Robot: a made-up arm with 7 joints. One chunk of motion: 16 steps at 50 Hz.
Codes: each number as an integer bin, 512 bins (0 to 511) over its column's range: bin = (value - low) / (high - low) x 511, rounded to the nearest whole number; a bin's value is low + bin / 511 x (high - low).
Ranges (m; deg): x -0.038..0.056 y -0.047..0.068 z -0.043..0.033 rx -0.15..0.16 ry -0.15..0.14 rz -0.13..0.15
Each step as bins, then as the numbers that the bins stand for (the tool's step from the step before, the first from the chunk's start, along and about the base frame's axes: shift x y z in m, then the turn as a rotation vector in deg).
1 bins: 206 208 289 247 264 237
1 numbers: -0.00011 -0.00019 -0.00002 0.000 0.000 0.000
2 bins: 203 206 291 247 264 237
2 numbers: -0.00066 -0.00064 0.00028 0.000 0.000 0.000
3 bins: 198 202 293 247 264 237
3 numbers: -0.00158 -0.00154 0.00058 0.000 0.000 0.000
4 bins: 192 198 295 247 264 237
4 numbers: -0.00268 -0.00244 0.00087 0.000 0.000 0.000
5 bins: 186 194 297 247 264 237
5 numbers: -0.00378 -0.00334 0.00117 0.000 0.000 0.000
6 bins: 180 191 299 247 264 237
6 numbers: -0.00489 -0.00402 0.00147 0.000 0.000 0.000
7 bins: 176 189 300 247 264 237
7 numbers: -0.00562 -0.00447 0.00162 0.000 0.000 0.000
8 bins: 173 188 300 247 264 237
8 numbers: -0.00618 -0.00469 0.00162 0.000 0.000 0.000
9 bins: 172 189 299 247 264 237
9 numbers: -0.00636 -0.00447 0.00147 0.000 0.000 0.000
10 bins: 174 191 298 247 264 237
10 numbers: -0.00599 -0.00402 0.00132 0.000 0.000 0.000
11 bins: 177 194 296 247 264 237
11 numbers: -0.00544 -0.00334 0.00102 0.000 0.000 0.000
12 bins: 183 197 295 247 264 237
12 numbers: -0.00434 -0.00267 0.00087 0.000 0.000 0.000
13 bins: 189 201 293 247 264 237
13 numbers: -0.00323 -0.00177 0.00058 0.000 0.000 0.000
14 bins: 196 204 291 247 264 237
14 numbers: -0.00195 -0.00109 0.00028 0.000 0.000 0.000
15 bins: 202 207 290 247 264 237
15 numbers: -0.00084 -0.00041 0.00013 0.000 0.000 0.000
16 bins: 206 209 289 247 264 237
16 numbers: -0.00011 0.00004 -0.00002 0.000 0.000 0.000
